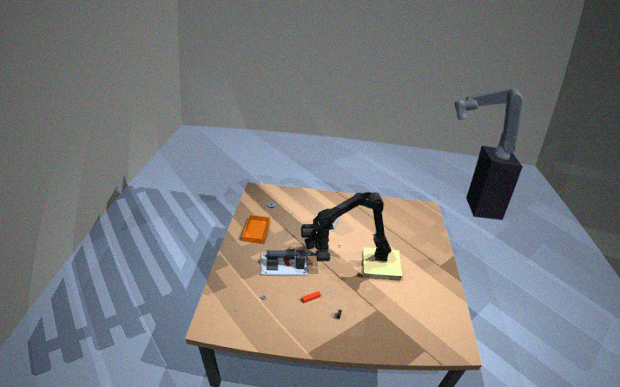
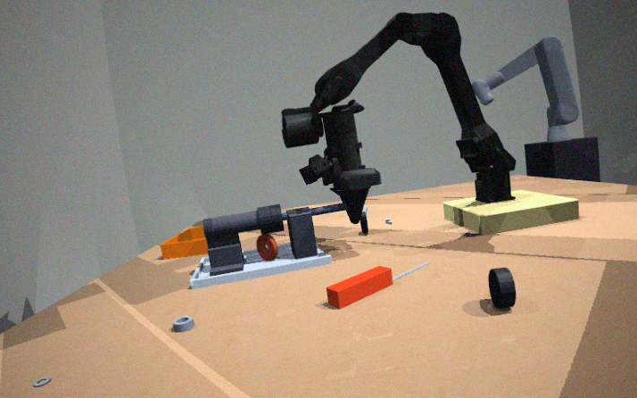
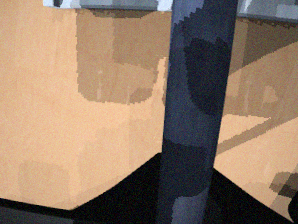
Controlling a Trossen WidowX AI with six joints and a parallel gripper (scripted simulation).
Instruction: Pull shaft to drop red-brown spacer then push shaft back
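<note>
My gripper tip is now 80 mm short of the shaft, 30 mm below it and 20 mm to the right of it. From my gripper tip the other things lie so: orange tray 380 mm ahead, 210 mm to the right, 40 mm below; then red-brown spacer 160 mm ahead, 30 mm to the left, 10 mm below; then dark spacer 150 mm ahead, 30 mm to the left, 30 mm above.
</note>
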